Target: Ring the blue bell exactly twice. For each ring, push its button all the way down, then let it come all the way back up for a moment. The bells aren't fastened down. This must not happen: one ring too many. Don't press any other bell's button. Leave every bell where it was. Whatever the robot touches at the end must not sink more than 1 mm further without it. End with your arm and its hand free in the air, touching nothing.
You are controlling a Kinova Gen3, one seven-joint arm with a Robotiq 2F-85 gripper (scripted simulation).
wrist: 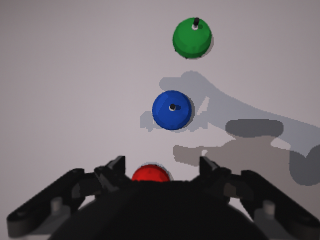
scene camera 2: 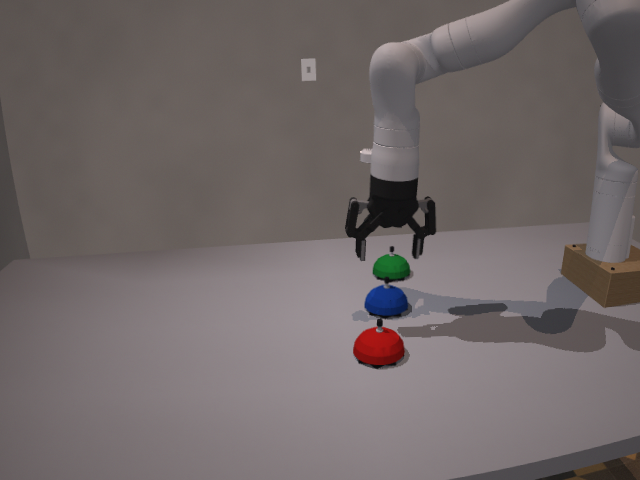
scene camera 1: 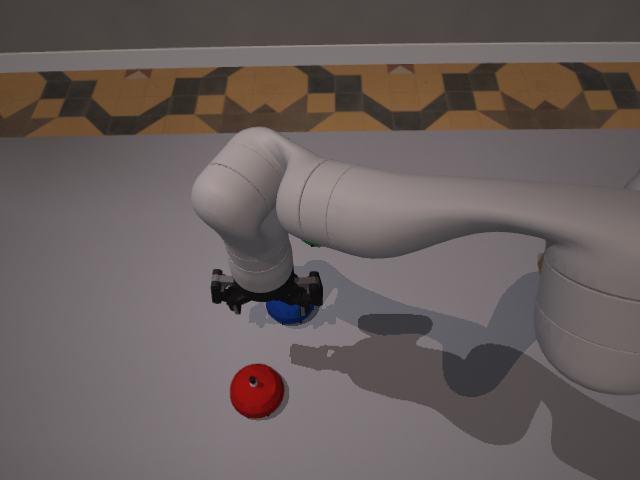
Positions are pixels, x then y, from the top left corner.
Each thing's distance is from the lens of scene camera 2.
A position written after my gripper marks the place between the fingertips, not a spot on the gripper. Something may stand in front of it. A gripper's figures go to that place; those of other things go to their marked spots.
my gripper [scene camera 2: 388, 258]: 83 cm
red bell [scene camera 2: 377, 346]: 77 cm
green bell [scene camera 2: 391, 265]: 106 cm
The marked spots on the red bell and the green bell are 33 cm apart.
